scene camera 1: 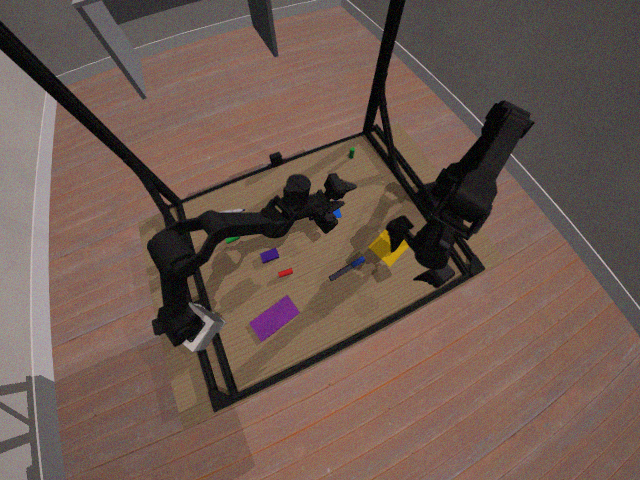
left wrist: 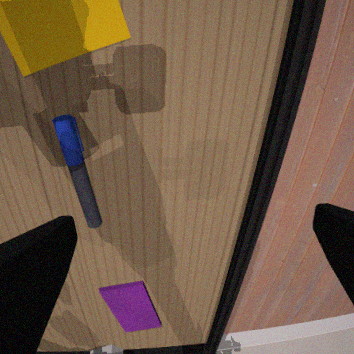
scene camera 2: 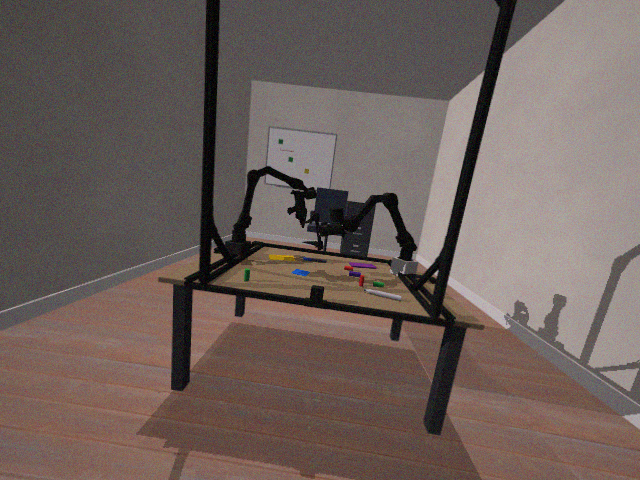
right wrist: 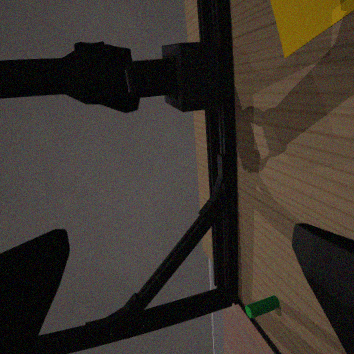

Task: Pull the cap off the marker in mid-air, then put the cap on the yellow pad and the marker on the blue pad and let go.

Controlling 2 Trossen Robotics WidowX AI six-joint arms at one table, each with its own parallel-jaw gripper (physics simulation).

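Seen in the pictures: left gripper, between the fingertips: (scene camera 1: 403, 265) (left wrist: 195, 221) (scene camera 2: 303, 226); right gripper, between the fingertips: (scene camera 1: 350, 194) (scene camera 2: 301, 233) (right wrist: 182, 238); left arm's base, origin of its link: (scene camera 1: 440, 192) (scene camera 2: 238, 241) (right wrist: 170, 76); right arm's base, origin of its link: (scene camera 1: 190, 326) (scene camera 2: 405, 259).
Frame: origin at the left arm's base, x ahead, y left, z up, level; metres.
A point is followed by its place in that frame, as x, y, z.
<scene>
A marker with a dark body (scene camera 1: 340, 271) {0.441, 0.152, -0.062} (left wrist: 87, 197) {0.435, 0.157, -0.063} and a blue cap (scene camera 1: 358, 261) {0.370, 0.138, -0.061} (left wrist: 69, 140) {0.365, 0.139, -0.062} lies on the table, cap on, its cap end toward the yellow pad (scene camera 1: 395, 255) {0.230, 0.155, -0.079} (scene camera 2: 280, 257) {0.216, 0.103, -0.079} (left wrist: 107, 25) {0.260, 0.167, -0.079} (right wrist: 305, 25) {0.209, 0.060, -0.079}. The blue pad (scene camera 1: 337, 212) {0.371, -0.072, -0.080} (scene camera 2: 300, 272) {0.395, -0.092, -0.079} lies farther back; in scene camera 1 the right gripper partly covers it. My left gripper (scene camera 1: 404, 263) {0.302, 0.221, 0.108} (left wrist: 195, 221) {0.302, 0.221, 0.108} is open and empty, above the table near the yellow pad. My right gripper (scene camera 1: 348, 195) {0.361, -0.029, 0.104} (right wrist: 182, 238) {0.361, -0.029, 0.104} is open and empty, above the table near the blue pad.
A purple pad (scene camera 1: 274, 318) {0.694, 0.232, -0.072} (scene camera 2: 362, 265) {0.692, 0.216, -0.072} (left wrist: 131, 306) {0.678, 0.226, -0.072}, a dark purple block (scene camera 1: 269, 255) {0.658, 0.022, -0.065} and a red cylinder (scene camera 1: 285, 272) {0.619, 0.099, -0.059} lie on the table. A green cylinder (scene camera 1: 352, 152) {0.226, -0.302, -0.043} (scene camera 2: 247, 274) {0.230, -0.316, -0.051} (right wrist: 262, 307) {0.230, -0.303, -0.052} is near a corner. A white marker (scene camera 2: 382, 295) {0.784, -0.206, -0.072} lies by another green piece (scene camera 2: 378, 284) {0.772, -0.092, -0.067}. Black rails edge the table.
</scene>
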